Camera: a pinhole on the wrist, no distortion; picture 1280 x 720 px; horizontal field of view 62.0 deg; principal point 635.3 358.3 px. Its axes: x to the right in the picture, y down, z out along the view. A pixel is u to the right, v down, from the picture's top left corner.
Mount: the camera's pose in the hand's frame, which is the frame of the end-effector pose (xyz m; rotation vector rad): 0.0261 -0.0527 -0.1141 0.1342 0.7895 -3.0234
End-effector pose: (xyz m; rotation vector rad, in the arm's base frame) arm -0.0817 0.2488 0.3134 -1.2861 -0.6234 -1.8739
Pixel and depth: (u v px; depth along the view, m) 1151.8 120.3 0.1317
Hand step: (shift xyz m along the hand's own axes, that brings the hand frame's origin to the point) -0.0490 -0.0908 0.0092
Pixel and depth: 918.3 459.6 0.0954
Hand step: -0.0064 -0.1070 -0.0378
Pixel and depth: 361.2 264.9 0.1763
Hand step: 0.0567 -0.1257 0.0505
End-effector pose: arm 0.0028 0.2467 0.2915 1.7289 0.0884 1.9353
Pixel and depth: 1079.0 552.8 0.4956
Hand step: -0.2158 -0.3721 0.2546
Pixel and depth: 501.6 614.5 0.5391
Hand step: 0.0552 -0.4298 0.2970
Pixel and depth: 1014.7 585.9 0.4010
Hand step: -0.1450 -0.3222 0.1802
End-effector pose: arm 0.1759 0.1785 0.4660 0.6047 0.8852 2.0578
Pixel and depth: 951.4 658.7 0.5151
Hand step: -0.1620 -0.4299 0.2494
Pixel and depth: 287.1 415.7 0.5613
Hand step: 0.1654 -0.3548 0.3747
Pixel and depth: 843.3 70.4 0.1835
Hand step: -0.0259 -0.0988 0.0664
